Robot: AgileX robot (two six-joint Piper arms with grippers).
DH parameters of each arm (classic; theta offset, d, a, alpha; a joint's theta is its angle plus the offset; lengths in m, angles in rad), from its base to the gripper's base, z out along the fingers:
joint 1: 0 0.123 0 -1.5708
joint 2: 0.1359 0 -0.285 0
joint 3: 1.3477 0 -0.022 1.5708
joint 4: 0 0.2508 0 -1.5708
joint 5: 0 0 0.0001 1.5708
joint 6: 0 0.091 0 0
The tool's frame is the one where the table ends.
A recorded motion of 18 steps. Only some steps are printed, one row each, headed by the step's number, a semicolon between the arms.
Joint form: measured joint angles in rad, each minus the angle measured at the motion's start. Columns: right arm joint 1, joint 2, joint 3, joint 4, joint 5, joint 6; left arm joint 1, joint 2, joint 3, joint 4, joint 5, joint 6.
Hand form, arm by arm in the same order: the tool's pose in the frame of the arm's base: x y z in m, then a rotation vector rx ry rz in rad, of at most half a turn. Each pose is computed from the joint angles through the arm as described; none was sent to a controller.
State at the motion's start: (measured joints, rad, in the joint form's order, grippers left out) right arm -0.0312 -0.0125 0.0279 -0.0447 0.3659 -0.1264; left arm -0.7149 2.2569 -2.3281 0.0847 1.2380 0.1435
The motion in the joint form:
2: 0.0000 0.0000 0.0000 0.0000 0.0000 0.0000; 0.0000 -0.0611 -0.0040 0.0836 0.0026 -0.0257
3: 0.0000 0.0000 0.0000 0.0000 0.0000 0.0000; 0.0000 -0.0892 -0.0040 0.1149 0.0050 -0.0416
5: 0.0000 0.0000 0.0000 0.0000 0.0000 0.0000; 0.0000 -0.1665 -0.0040 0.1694 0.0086 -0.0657
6: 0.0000 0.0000 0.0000 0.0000 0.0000 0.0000; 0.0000 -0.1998 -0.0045 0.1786 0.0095 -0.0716
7: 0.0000 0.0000 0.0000 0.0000 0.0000 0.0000; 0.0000 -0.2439 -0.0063 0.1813 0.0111 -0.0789
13: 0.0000 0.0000 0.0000 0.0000 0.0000 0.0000; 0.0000 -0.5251 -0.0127 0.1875 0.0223 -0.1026
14: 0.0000 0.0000 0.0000 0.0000 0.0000 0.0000; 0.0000 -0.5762 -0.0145 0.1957 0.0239 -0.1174
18: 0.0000 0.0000 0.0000 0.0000 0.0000 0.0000; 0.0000 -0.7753 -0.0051 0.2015 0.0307 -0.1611
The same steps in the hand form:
2: 0.0527 -0.0031 0.1716 -0.1167 1.8637 -0.1528; 0.3747 -0.3062 0.3302 1.0477 2.3397 0.0003
3: 0.0527 -0.0031 0.1716 -0.1167 1.8637 -0.1528; 0.3717 -0.3000 0.3440 1.0140 2.3178 0.0243
5: 0.0527 -0.0031 0.1716 -0.1167 1.8637 -0.1528; 0.3603 -0.2841 0.3810 0.9425 2.2541 0.0538
6: 0.0527 -0.0031 0.1716 -0.1167 1.8637 -0.1528; 0.3540 -0.2776 0.3964 0.9174 2.2278 0.0495
7: 0.0527 -0.0031 0.1716 -0.1167 1.8637 -0.1528; 0.3446 -0.2690 0.4165 0.8856 2.1948 0.0319
13: 0.0527 -0.0031 0.1716 -0.1167 1.8637 -0.1528; 0.2694 -0.2030 0.5270 0.7175 1.9782 -0.0784
14: 0.0527 -0.0031 0.1716 -0.1167 1.8637 -0.1528; 0.2536 -0.1884 0.5441 0.6750 1.9399 -0.0969
18: 0.0527 -0.0031 0.1716 -0.1167 1.8637 -0.1528; 0.1874 -0.1302 0.5956 0.5437 1.8004 -0.1857

